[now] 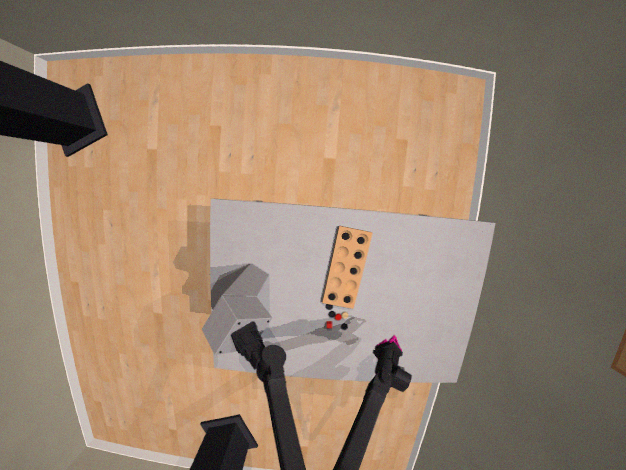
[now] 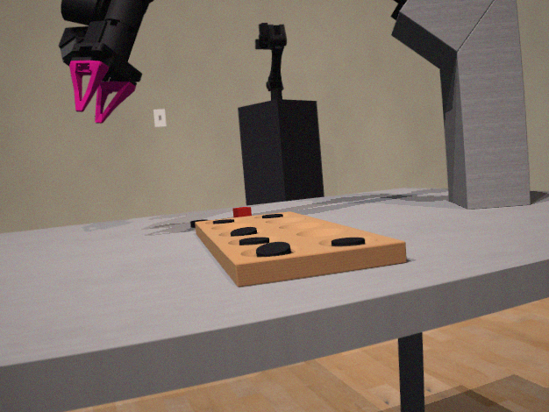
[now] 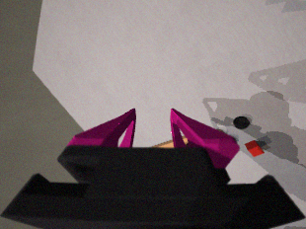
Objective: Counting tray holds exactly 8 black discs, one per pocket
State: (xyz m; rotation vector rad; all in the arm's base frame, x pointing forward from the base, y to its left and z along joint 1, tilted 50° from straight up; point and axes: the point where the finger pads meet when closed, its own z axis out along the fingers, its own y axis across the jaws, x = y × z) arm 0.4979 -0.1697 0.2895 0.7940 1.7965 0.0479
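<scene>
Right now the red disc is 19 cm behind my hand, 7 cm to the left of it and 20 cm below it. Round my hand: tan disc 16 cm behind, 7 cm to the left, 20 cm below; then wooden counting tray 8 cm behind, 30 cm to the left, 19 cm below; then red cube 25 cm behind, 5 cm to the left, 19 cm below.
</scene>
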